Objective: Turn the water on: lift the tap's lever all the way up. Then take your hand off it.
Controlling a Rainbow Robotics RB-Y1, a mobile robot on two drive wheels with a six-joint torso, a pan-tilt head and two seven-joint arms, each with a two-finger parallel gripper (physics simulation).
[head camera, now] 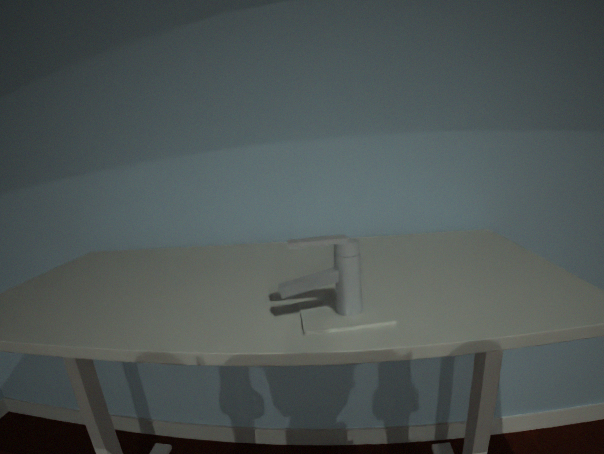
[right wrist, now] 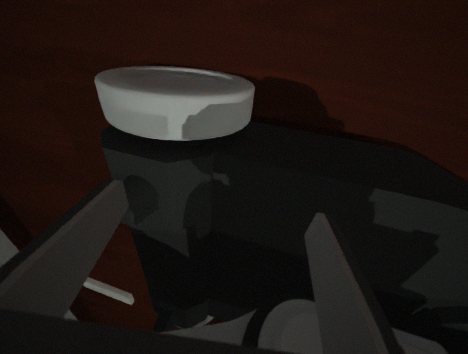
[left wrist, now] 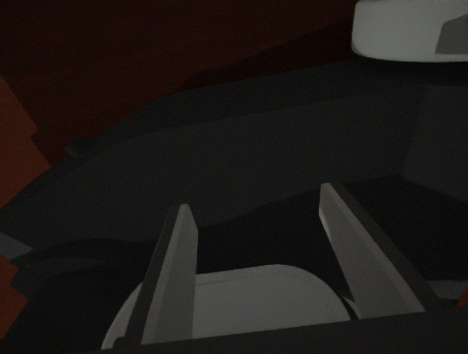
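Observation:
A grey tap stands upright on the table in the head view, right of the middle. Its flat lever points left from the top of the body and lies nearly level, its free end slightly lower. The spout slopes down to the left below it. My left gripper is partly open and empty, over the dark robot base. My right gripper is wide open and empty, also over the base. Neither gripper shows in the head view, and neither wrist view shows the tap; no hand touches the lever.
The pale table stands before a blue wall, on legs at left and right. A thin plate lies at the tap's foot. The dark mobile base and a white round part lie below my grippers.

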